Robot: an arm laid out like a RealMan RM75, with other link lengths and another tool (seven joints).
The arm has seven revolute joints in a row. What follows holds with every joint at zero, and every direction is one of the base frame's. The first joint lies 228.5 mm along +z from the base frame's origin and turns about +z. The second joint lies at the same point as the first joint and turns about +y. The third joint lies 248.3 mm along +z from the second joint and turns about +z. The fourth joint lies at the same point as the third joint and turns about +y. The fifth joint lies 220.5 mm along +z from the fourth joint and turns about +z. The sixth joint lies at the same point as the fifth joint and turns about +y. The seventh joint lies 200.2 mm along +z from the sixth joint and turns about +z. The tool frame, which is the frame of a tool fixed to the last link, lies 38 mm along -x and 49 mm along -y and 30 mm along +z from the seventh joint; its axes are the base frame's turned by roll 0, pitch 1.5 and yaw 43.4 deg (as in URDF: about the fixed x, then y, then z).
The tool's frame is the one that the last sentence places.
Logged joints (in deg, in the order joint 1, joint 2, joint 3, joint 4, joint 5, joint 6, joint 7), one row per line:
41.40 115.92 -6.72 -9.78 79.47 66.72 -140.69
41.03 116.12 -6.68 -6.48 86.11 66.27 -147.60
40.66 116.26 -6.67 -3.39 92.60 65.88 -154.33
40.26 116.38 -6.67 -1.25 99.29 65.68 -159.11
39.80 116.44 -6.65 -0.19 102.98 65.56 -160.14
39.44 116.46 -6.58 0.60 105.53 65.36 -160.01
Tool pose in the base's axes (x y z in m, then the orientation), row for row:
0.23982 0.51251 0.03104 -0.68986 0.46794 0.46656 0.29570
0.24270 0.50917 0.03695 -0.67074 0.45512 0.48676 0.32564
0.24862 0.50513 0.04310 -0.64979 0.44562 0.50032 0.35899
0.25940 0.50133 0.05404 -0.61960 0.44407 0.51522 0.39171
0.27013 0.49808 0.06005 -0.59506 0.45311 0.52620 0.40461
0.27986 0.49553 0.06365 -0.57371 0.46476 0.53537 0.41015
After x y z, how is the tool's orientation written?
As a quaternion, x y z w.
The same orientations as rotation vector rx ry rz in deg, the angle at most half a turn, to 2 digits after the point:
-105.15 71.32 71.11
-100.73 68.35 73.10
-96.02 65.85 73.93
-90.16 64.61 74.97
-86.07 65.54 76.11
-82.77 67.05 77.24

